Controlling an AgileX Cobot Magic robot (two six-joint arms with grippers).
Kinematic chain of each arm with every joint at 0, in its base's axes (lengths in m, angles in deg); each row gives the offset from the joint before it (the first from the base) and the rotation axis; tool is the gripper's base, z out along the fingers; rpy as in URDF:
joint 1: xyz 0 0 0.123 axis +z
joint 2: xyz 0 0 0 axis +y
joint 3: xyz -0.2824 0 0.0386 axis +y
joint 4: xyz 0.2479 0 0.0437 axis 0.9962 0 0.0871
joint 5: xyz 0 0 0 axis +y
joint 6: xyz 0.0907 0 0.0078 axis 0.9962 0 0.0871
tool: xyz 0 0 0 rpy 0 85 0
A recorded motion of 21 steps. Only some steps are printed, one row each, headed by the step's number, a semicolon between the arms.
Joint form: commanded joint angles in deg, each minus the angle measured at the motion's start. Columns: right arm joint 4, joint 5, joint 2, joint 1, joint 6, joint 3; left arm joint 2, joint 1, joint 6, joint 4, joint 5, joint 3.
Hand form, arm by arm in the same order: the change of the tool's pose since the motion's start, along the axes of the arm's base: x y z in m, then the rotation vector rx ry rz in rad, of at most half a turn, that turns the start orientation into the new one. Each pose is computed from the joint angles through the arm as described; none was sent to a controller.
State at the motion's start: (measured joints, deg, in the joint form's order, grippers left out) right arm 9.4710 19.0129 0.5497 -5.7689 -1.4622 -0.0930; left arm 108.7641 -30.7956 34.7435 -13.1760 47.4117 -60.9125
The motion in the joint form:
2: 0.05 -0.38 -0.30 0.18 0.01 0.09; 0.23 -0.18 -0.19 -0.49 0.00 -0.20
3: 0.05 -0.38 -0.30 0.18 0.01 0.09; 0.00 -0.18 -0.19 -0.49 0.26 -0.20
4: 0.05 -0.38 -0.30 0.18 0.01 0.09; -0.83 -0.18 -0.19 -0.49 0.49 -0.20
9: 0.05 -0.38 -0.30 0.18 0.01 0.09; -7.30 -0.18 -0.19 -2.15 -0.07 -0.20
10: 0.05 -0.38 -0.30 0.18 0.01 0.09; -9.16 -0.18 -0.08 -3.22 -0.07 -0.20
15: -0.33 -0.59 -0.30 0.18 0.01 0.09; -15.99 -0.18 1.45 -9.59 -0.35 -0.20
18: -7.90 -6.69 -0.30 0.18 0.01 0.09; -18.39 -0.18 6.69 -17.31 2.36 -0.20
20: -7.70 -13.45 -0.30 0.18 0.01 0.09; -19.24 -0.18 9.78 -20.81 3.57 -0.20
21: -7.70 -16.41 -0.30 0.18 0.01 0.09; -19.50 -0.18 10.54 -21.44 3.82 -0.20
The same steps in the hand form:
2: -0.0001 0.0001 0.0003 0.0001 -0.0103 0.0021; 0.0000 -0.0018 -0.0005 -0.0048 0.0042 0.0059
3: -0.0001 0.0001 0.0003 0.0001 -0.0103 0.0021; -0.0004 -0.0017 0.0008 -0.0053 0.0049 0.0052
4: -0.0001 0.0001 0.0003 0.0001 -0.0103 0.0021; -0.0009 -0.0014 0.0055 -0.0113 -0.0038 0.0044
9: -0.0001 0.0001 0.0003 0.0001 -0.0103 0.0021; -0.0042 -0.0015 0.0428 -0.0925 -0.0978 0.0240
10: -0.0001 0.0001 0.0003 0.0001 -0.0103 0.0021; -0.0063 -0.0016 0.0535 -0.1222 -0.1183 0.0333
15: -0.0001 -0.0001 0.0006 -0.0068 -0.0132 0.0010; -0.0171 -0.0032 0.0937 -0.2647 -0.1837 0.0698
18: 0.0013 -0.0043 0.0098 -0.1474 -0.1059 -0.0193; -0.0279 -0.0078 0.1095 -0.3703 -0.1481 0.0406
20: 0.0021 -0.0047 0.0205 -0.1542 -0.2233 -0.0307; -0.0324 -0.0101 0.1158 -0.4191 -0.1357 0.0139
21: 0.0021 -0.0048 0.0252 -0.1585 -0.2746 -0.0357; -0.0335 -0.0104 0.1175 -0.4291 -0.1361 0.0052

